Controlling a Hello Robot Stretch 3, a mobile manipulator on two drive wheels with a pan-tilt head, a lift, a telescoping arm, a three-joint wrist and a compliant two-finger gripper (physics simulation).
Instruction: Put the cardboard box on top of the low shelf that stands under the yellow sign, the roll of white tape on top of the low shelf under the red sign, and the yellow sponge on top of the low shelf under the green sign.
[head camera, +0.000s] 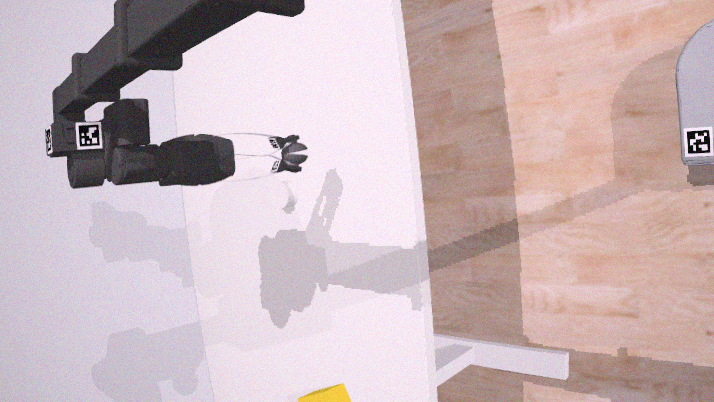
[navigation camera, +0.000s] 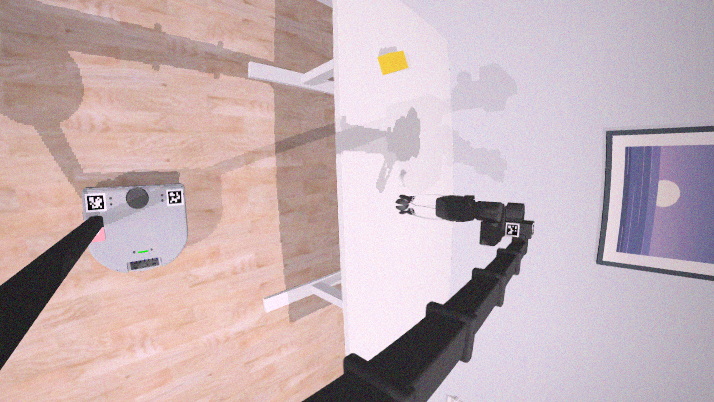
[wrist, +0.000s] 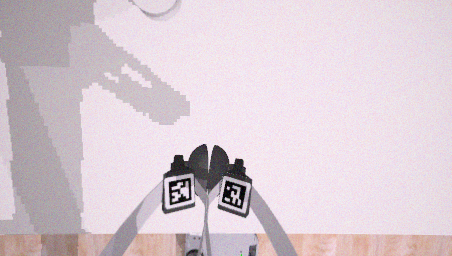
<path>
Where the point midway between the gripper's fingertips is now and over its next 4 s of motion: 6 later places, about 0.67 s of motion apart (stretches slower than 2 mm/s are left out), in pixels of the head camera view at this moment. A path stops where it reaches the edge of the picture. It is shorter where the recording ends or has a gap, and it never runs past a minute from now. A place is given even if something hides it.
My gripper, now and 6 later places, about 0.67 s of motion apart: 304, 153; 313, 171; 312, 178; 308, 178; 302, 179; 336, 178; 387, 174
</path>
